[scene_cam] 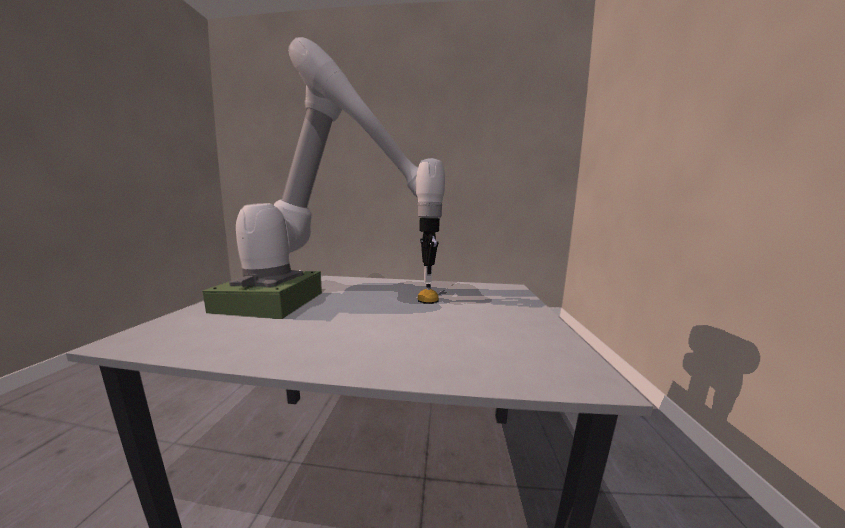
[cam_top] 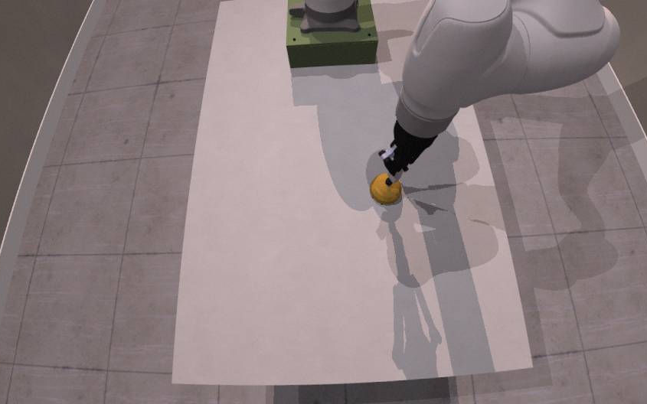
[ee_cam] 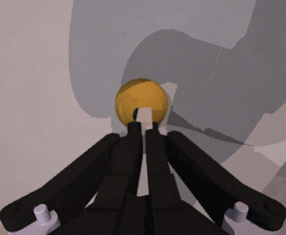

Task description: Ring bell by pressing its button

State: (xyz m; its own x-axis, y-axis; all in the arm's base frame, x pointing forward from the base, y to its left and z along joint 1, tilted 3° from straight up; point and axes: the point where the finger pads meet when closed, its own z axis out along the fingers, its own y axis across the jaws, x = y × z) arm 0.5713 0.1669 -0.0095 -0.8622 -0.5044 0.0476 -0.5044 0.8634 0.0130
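Now: hand 1 cm to the left of the bell button and 5 cm above it. Also, from my hand: bell (1 cm to the right, 7 cm below).
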